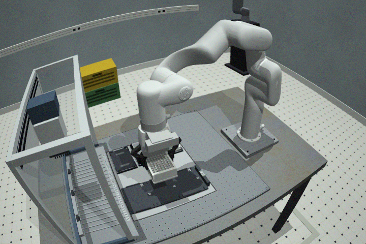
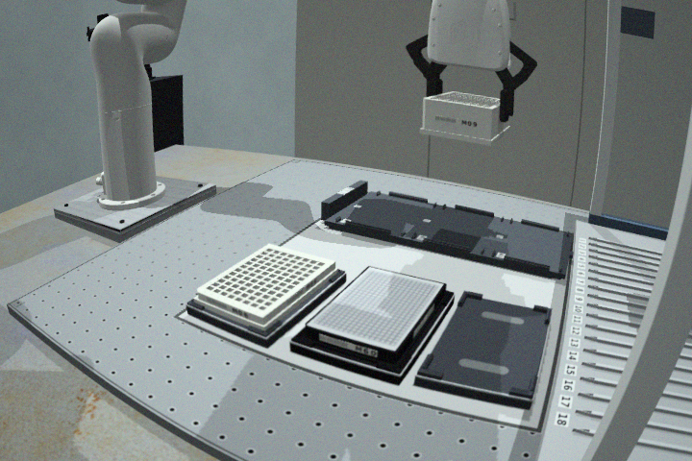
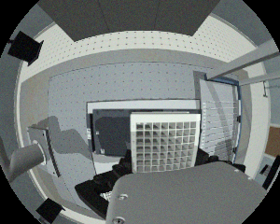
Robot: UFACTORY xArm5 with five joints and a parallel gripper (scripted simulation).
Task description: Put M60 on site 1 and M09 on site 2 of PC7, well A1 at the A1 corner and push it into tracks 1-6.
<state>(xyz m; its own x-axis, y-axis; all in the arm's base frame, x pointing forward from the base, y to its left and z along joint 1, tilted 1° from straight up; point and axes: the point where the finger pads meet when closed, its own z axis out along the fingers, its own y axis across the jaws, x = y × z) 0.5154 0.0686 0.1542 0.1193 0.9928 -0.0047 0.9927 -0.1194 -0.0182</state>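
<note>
My hand is 10 mm past the plate carrier PC7 and 150 mm above it. Round my hand: post (210 mm ahead, 150 mm to the left, 80 mm above); then plate nest S2 (30 mm behind, 240 mm to the right, 160 mm below); then plate nest S3 (70 mm ahead, 240 mm to the right, 160 mm below).
</note>
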